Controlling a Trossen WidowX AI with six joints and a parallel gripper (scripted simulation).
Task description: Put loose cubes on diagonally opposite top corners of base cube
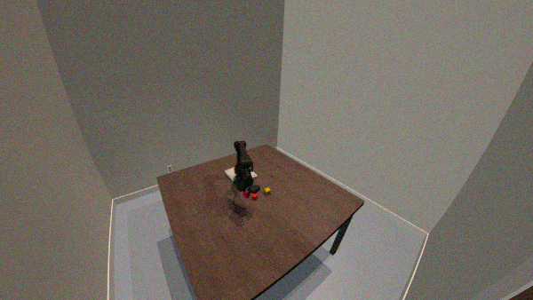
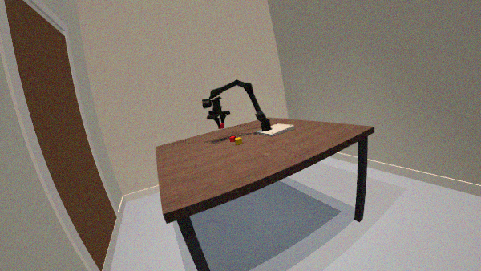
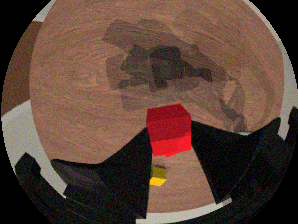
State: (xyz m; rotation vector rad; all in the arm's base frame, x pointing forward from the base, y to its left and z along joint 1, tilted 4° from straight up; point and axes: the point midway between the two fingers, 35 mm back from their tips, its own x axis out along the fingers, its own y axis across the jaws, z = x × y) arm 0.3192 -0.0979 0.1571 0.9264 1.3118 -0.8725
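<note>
Now: the yellow base cube 50 mm behind my gripper tip, 210 mm to the left of it and 100 mm below it. Also, from my gripper tip: red cube (right at my gripper tip).
</note>
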